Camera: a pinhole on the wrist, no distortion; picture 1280 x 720 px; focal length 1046.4 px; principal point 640.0 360.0 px. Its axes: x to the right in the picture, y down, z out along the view. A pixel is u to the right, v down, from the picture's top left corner.
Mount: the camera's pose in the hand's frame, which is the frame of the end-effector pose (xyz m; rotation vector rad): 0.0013 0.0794 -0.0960 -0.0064 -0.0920 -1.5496
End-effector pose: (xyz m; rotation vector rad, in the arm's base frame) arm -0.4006 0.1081 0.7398 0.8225 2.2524 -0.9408
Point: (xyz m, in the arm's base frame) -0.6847 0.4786 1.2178
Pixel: behind the camera
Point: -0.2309 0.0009 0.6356
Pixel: 612.6 142.8
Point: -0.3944 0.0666 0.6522
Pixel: 1083.1 657.3
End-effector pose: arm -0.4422 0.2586 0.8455 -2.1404 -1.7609 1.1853
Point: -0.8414 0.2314 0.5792
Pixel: 1186.6 606.8
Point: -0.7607 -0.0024 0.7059
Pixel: 1063.2 50.1
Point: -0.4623 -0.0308 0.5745
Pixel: 336.3 109.1
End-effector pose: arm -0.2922 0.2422 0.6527 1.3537 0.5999 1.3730
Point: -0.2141 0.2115 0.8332
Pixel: 397.8 696.0
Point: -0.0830 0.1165 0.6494
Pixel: 1065.1 178.5
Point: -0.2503 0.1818 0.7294
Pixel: 741.0 311.1
